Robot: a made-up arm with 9 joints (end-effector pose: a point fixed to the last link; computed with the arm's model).
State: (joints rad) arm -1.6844 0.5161 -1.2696 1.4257 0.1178 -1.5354 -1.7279 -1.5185 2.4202
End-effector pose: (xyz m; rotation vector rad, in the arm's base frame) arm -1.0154 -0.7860 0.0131 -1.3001 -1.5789 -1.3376
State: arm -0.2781 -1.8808 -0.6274 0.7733 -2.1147 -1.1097 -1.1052 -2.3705 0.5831
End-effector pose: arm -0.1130 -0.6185 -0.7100 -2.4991 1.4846 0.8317
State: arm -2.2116 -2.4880 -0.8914 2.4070 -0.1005 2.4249 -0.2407 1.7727 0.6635
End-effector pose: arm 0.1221 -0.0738 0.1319 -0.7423 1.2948 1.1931
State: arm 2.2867 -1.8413 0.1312 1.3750 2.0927 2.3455 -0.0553 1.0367 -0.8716
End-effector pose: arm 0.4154 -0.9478 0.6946 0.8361 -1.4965 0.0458
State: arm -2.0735 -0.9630 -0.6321 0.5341 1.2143 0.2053 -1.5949 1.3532 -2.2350
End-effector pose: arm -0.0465 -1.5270 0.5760 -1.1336 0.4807 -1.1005
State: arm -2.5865 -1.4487 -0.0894 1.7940 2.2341 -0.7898 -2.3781 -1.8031 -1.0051
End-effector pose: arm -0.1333 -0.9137 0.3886 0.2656 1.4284 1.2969
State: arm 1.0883 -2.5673 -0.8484 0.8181 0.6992 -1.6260 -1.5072 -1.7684 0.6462
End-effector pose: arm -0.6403 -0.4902 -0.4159 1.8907 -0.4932 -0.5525
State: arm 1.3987 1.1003 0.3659 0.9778 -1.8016 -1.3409 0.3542 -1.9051 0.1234
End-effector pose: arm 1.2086 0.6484 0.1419 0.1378 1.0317 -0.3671
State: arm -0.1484 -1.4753 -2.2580 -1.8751 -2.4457 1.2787 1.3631 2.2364 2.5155
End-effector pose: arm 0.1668 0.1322 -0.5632 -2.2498 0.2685 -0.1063
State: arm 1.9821 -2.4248 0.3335 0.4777 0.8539 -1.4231 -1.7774 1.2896 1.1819
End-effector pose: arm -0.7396 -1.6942 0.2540 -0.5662 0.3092 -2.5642
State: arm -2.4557 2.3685 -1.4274 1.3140 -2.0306 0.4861 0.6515 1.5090 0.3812
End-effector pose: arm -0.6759 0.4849 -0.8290 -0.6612 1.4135 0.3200
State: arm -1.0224 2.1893 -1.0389 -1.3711 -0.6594 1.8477 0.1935 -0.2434 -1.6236
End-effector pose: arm -0.6814 0.1565 -0.4765 -0.1278 1.1231 -1.5766
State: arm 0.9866 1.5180 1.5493 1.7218 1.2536 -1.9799 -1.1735 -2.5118 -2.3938
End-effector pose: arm -0.1537 0.2114 -0.0878 -0.7580 -1.2619 0.0066
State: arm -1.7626 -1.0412 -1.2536 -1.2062 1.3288 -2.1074 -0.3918 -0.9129 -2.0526
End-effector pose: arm -0.1609 -1.0074 -0.8898 0.8084 1.0649 -1.7397
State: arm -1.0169 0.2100 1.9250 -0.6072 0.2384 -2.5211 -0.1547 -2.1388 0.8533
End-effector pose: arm 0.2988 0.1615 -0.3722 3.1003 -0.1608 0.2139
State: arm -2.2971 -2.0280 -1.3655 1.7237 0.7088 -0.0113 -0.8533 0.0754 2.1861
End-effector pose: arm 0.2024 0.6173 0.2040 -1.1130 -0.8180 1.5016
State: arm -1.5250 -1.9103 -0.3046 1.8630 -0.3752 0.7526 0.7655 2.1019 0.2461
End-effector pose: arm 0.7351 -0.6395 0.3955 1.3035 -0.7239 -0.4868
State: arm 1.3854 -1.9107 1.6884 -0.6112 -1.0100 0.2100 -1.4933 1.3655 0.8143
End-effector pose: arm 0.4127 -0.5461 -0.6763 0.4792 1.8139 -1.7040
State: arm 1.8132 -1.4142 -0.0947 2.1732 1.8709 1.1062 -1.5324 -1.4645 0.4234
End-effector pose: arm -0.1228 -0.8651 0.6978 0.1947 -0.2493 1.3123
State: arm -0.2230 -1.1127 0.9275 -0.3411 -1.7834 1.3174 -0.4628 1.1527 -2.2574
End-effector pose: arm 0.1177 -0.2090 1.1015 -1.9581 -0.6151 0.4938
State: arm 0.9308 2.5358 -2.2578 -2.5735 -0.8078 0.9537 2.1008 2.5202 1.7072
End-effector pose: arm 0.1429 -0.5739 0.2901 2.3822 -0.1916 -0.1018
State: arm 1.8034 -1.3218 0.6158 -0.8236 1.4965 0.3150 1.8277 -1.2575 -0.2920
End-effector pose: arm 0.5872 -1.2661 -0.7091 -2.2605 0.6572 0.3104
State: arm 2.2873 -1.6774 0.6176 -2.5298 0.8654 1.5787 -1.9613 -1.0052 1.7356
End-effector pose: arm 0.6445 -0.5420 0.0241 1.4779 0.9055 1.6520
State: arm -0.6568 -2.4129 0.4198 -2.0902 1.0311 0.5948 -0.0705 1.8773 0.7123
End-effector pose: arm -0.6807 -0.8478 -0.3047 -1.0771 2.0543 0.8109
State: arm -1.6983 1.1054 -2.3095 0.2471 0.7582 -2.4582 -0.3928 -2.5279 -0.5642
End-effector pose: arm -0.7316 -0.2628 0.1276 0.4561 -1.3469 0.6345
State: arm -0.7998 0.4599 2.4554 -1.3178 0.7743 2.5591 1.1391 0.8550 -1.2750
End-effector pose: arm -0.6507 0.4378 -0.2913 0.7782 -0.7874 2.6049
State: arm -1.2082 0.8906 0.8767 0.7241 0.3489 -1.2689 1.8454 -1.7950 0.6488
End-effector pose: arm -0.8438 0.8602 0.6163 -0.6947 0.9744 2.2821
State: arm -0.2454 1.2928 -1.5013 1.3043 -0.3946 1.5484 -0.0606 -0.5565 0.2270
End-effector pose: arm 0.2793 0.2314 0.5379 1.4439 1.3282 0.0994
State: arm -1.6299 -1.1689 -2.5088 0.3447 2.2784 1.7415 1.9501 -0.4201 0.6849
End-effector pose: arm 0.7589 0.0000 -0.5444 -2.7351 -1.4417 0.2570
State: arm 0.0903 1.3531 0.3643 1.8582 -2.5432 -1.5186 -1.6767 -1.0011 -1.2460
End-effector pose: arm -0.6481 0.0181 0.1894 0.3966 0.1244 -3.0758
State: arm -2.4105 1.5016 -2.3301 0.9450 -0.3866 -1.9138 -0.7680 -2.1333 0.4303
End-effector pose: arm -0.6115 -0.6403 -0.3546 0.3848 -2.1801 0.4577
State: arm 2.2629 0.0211 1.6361 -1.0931 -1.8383 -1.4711 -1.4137 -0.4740 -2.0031
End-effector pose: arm 0.1326 0.1548 -0.9133 -1.5370 0.0790 2.3744
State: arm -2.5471 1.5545 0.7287 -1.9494 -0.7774 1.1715 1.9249 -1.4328 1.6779
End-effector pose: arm -0.1329 0.0462 -0.2245 1.0687 -1.9704 -0.8364
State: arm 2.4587 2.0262 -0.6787 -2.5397 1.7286 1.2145 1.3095 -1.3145 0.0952
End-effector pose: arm -0.3022 0.8015 -0.2256 -0.9250 -0.5918 1.6219
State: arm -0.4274 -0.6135 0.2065 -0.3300 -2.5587 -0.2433 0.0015 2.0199 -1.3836
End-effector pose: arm 0.1659 -1.0173 0.6984 -1.6215 1.3514 1.4113
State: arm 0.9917 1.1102 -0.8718 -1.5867 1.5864 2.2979 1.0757 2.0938 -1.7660
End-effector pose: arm 0.0884 -0.3167 0.4699 0.2958 2.2574 1.1304
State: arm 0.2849 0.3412 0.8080 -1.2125 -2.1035 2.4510 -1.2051 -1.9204 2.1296
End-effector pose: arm 0.2039 0.5240 0.7177 -2.3589 -0.5425 -0.0645
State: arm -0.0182 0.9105 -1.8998 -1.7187 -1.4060 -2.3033 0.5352 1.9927 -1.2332
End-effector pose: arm 0.0975 -0.9546 0.9914 0.8830 -2.6386 -1.3430
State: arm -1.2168 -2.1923 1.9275 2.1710 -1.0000 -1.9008 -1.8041 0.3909 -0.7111
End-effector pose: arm -0.9059 -0.1160 -0.3696 1.1106 2.4122 -0.3471
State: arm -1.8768 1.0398 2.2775 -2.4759 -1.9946 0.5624 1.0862 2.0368 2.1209
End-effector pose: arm 0.9431 -0.2939 -0.1447 -1.8331 0.5213 -1.6393
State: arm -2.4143 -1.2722 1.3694 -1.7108 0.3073 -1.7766 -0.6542 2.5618 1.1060
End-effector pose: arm -0.3919 -0.7620 -0.7694 2.1821 -0.6546 2.0186
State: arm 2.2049 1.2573 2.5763 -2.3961 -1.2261 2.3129 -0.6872 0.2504 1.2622
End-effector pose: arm -0.3086 0.1519 0.7115 0.4302 0.0726 1.7041
